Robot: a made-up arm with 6 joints. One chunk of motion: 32 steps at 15 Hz.
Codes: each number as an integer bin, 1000 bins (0 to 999) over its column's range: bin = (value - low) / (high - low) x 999, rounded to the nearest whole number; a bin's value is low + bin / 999 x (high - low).
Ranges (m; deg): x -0.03..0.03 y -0.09..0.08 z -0.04..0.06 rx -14..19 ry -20..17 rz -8..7
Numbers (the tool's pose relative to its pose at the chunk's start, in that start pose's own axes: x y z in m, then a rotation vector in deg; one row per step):
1: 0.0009 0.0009 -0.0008 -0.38 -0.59 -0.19
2: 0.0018 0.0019 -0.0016 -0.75 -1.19 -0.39
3: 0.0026 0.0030 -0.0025 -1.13 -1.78 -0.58
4: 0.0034 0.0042 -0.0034 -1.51 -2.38 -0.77
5: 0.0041 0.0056 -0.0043 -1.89 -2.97 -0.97
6: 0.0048 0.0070 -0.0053 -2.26 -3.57 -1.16
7: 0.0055 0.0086 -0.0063 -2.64 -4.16 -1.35
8: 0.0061 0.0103 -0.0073 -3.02 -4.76 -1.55
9: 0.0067 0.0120 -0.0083 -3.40 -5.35 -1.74
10: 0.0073 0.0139 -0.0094 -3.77 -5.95 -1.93
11: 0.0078 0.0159 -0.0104 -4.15 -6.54 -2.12
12: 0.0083 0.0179 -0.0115 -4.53 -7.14 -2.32
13: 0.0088 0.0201 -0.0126 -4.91 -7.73 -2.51
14: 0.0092 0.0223 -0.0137 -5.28 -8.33 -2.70
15: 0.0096 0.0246 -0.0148 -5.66 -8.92 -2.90
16: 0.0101 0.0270 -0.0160 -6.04 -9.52 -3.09
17: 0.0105 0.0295 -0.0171 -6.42 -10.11 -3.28
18: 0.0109 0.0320 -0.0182 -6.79 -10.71 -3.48
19: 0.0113 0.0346 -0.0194 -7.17 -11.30 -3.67
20: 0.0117 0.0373 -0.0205 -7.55 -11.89 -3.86
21: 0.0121 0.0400 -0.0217 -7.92 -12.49 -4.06
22: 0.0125 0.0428 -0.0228 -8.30 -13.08 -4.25
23: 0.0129 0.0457 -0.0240 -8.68 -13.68 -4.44
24: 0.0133 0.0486 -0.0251 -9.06 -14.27 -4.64
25: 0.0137 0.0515 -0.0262 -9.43 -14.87 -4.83
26: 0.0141 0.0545 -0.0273 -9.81 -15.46 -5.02
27: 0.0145 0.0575 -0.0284 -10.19 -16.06 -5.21
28: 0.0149 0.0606 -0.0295 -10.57 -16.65 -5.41
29: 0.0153 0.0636 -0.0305 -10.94 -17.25 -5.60
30: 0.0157 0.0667 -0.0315 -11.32 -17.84 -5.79
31: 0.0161 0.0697 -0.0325 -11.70 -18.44 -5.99
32: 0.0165 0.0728 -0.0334 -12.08 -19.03 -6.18
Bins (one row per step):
1: 514 534 392 412 524 520
2: 529 540 384 401 508 507
3: 543 547 375 390 492 494
4: 556 554 366 378 476 482
5: 568 562 357 367 460 468
6: 579 570 347 355 444 456
7: 591 579 337 344 428 443
8: 601 589 327 332 411 430
9: 611 599 317 321 396 417
10: 621 611 306 310 379 404
11: 629 622 296 298 363 392
12: 638 634 285 287 347 378
13: 646 647 274 275 331 366
14: 653 660 263 264 315 353
15: 659 673 252 252 299 340
16: 668 688 240 241 283 327
17: 674 702 229 229 267 314
18: 681 717 218 218 251 301
19: 688 732 206 207 235 288
20: 694 748 195 195 219 276
21: 701 764 183 184 203 262
22: 708 780 172 173 187 250
23: 714 797 160 161 171 237
24: 721 814 149 150 155 224
25: 728 832 138 138 139 211
26: 734 849 127 127 123 198
27: 741 867 116 115 106 186
28: 748 885 105 104 90 172
29: 754 903 95 93 74 160
30: 761 921 85 81 58 147
31: 768 938 75 70 42 134
32: 774 957 66 58 26 121

